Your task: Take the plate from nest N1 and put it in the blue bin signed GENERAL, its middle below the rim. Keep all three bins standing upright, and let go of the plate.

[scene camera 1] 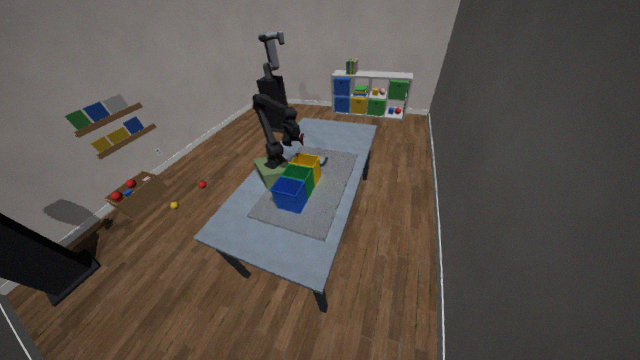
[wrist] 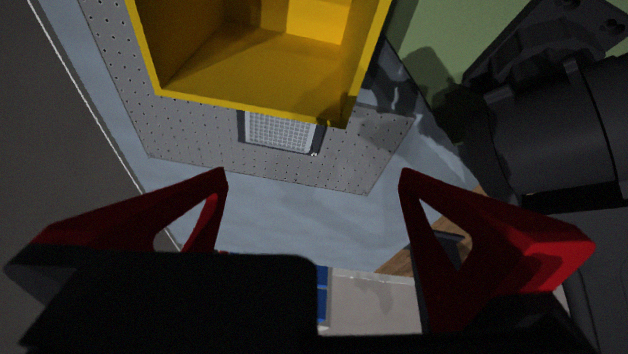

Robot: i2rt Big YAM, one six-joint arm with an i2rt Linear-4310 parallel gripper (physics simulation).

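Frame: origin at the arm's base, x ahead, y left, z up, level; centimetres.
Where they show: gripper, fingertip midpoint: (scene camera 1: pixel 296 145) (wrist: pixel 313 177); arm's base, link origin: (scene camera 1: pixel 273 164) (wrist: pixel 533 51).
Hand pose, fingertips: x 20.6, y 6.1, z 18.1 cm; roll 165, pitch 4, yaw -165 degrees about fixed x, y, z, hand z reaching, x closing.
Note:
Things, the pixels of their top centre, and the offset from my fingertips. "spot": a spot on its surface instead. Level surfaces: height alone.
- pale well plate, top centre: (wrist: pixel 278 132) dy +20.5, dx +3.0, dz -25.5 cm
- dark nest, surface spot: (wrist: pixel 241 129) spot: dy +23.4, dx +10.1, dz -26.9 cm
- blue bin, top centre: (scene camera 1: pixel 287 185) dy -27.9, dx +8.4, dz -10.1 cm
- green bin, top centre: (scene camera 1: pixel 296 171) dy -14.7, dx +7.2, dz -10.1 cm
- yellow bin, top centre: (wrist: pixel 250 40) (scene camera 1: pixel 304 159) dy -1.5, dx +6.0, dz -10.1 cm
- grey board, surface height: dz -28.1 cm
My gripper (wrist: pixel 313 177) (scene camera 1: pixel 301 140) is open and empty; its two red fingers stand wide apart above the table, past the yellow bin. The pale well plate (wrist: pixel 280 131) lies in a dark nest (wrist: pixel 241 129) on the perforated board, close beside the yellow bin, whose rim hides part of it in the wrist view. The plate lies beyond the gap between the fingertips, apart from them. The blue bin (scene camera 1: pixel 291 196) stands upright at the near end of the row in the scene view; it does not show in the wrist view. I cannot read its sign.
The green bin (scene camera 1: pixel 301 176) stands between the blue bin and the yellow bin (scene camera 1: pixel 313 162) (wrist: pixel 260 65), all upright on the grey board (scene camera 1: pixel 335 200) (wrist: pixel 210 135). A green pedestal (scene camera 1: pixel 270 175) (wrist: pixel 440 30) carries the arm beside the bins. A white shelf unit (scene camera 1: pixel 372 74) stands beyond the table.

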